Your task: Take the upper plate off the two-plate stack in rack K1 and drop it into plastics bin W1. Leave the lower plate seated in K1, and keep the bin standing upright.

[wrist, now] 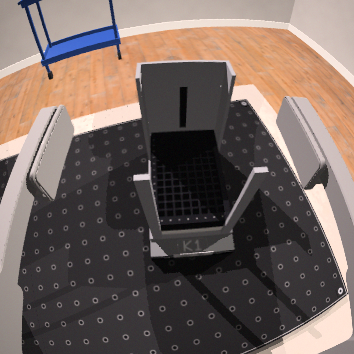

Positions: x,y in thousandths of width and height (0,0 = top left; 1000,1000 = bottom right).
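A black plate (527,496) can be seen here, and so can the gripper (493,301).
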